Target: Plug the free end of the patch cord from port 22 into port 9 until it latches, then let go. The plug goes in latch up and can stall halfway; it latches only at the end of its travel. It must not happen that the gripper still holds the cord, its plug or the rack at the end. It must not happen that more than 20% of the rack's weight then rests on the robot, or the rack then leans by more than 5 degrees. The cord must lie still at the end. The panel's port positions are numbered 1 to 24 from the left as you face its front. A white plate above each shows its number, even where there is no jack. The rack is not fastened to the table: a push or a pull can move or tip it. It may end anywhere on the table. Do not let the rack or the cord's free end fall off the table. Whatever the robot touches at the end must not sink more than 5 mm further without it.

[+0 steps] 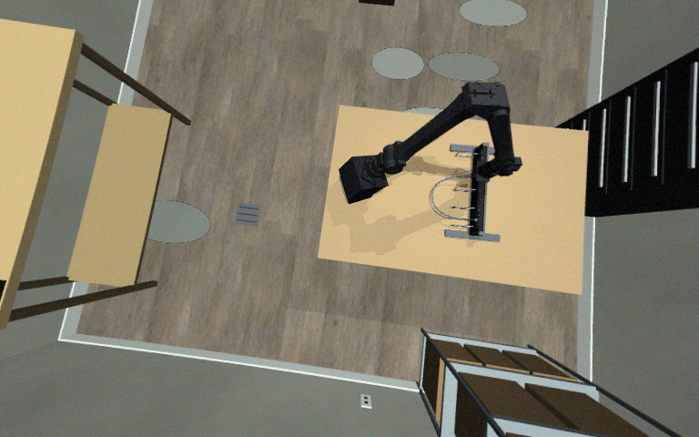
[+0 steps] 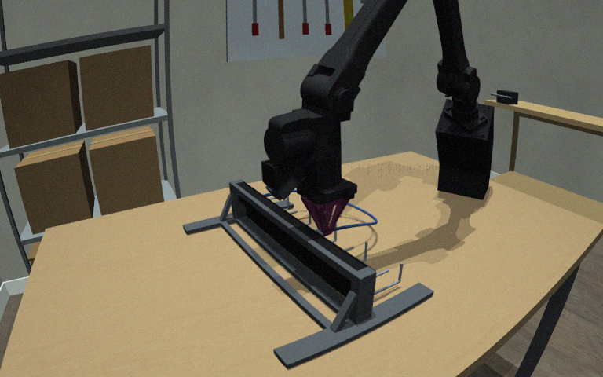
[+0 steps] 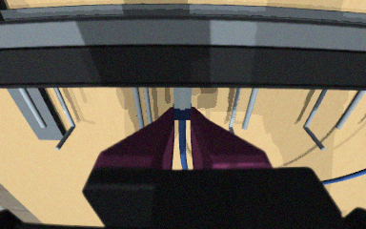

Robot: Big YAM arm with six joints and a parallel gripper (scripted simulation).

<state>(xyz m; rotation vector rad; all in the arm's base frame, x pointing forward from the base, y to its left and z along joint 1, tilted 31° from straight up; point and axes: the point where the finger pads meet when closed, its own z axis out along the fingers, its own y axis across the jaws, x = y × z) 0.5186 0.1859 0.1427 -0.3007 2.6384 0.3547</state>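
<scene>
Right now the grey plug is 20 mm ahead of my hand and 10 mm to the left of it.
</scene>
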